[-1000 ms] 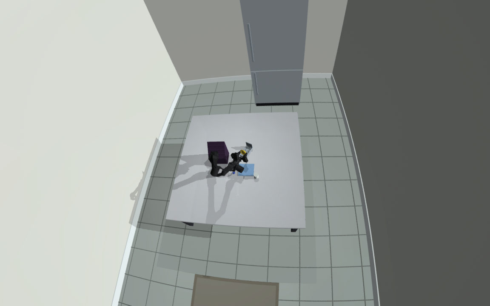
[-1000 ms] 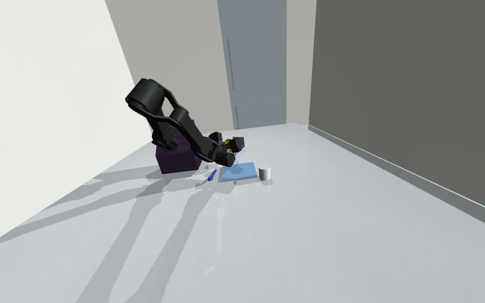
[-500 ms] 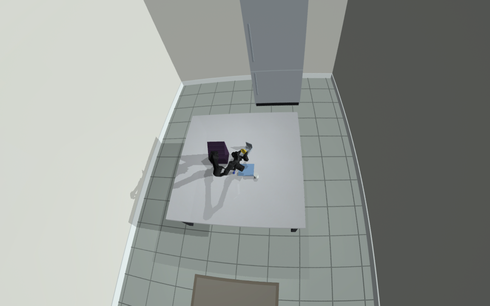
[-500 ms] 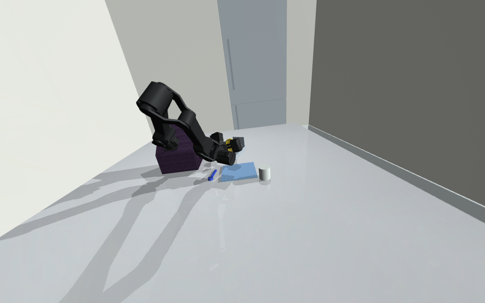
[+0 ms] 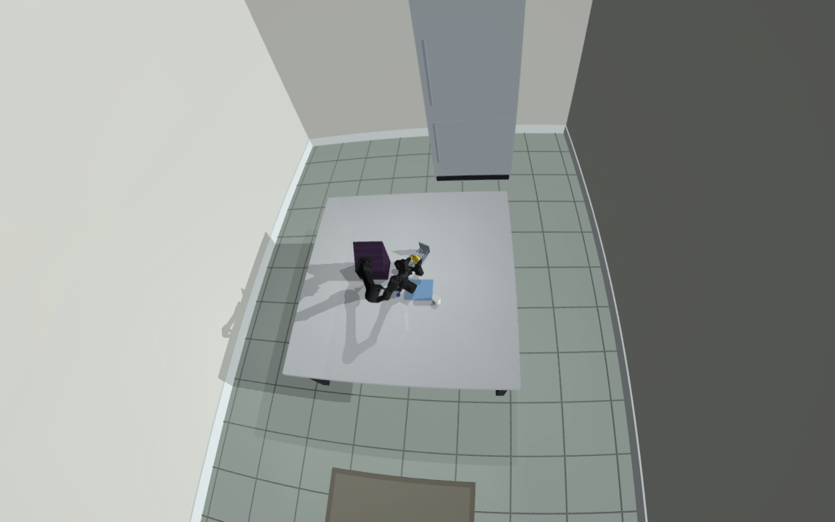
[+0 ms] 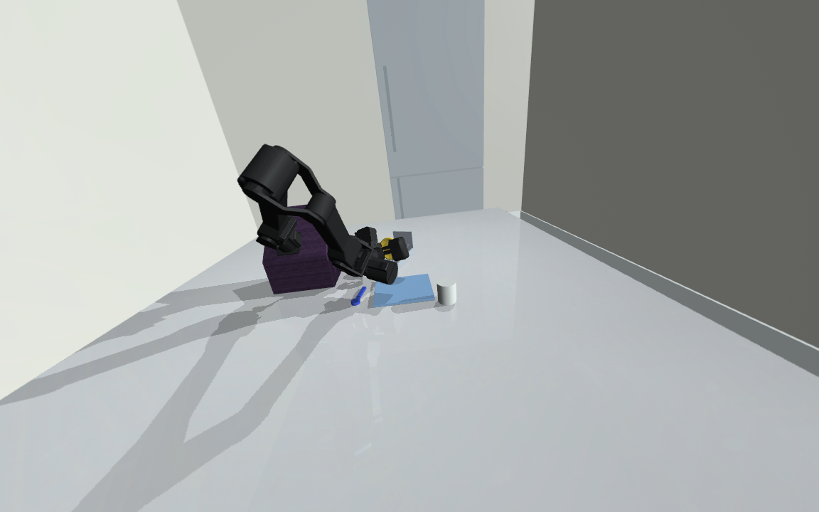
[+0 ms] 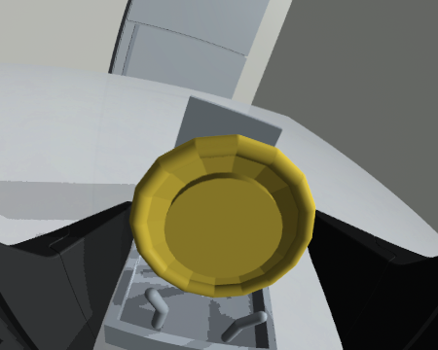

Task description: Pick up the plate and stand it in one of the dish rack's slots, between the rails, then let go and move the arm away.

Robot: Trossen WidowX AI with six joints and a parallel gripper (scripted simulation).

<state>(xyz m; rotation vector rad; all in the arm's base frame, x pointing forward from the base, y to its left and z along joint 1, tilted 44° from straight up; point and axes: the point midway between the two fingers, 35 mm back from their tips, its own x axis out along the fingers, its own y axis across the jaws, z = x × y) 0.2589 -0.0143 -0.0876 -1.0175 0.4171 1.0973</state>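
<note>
The grey dish rack is 10 mm ahead of my gripper tip, 20 mm to the left of it and 30 mm below it. The rest, counted from my gripper tip: blue mat 30 mm ahead, 180 mm to the right, 50 mm below; then blue spoon 90 mm behind, 190 mm to the right, 50 mm below; then yellow plate 10 mm to the right.
</note>
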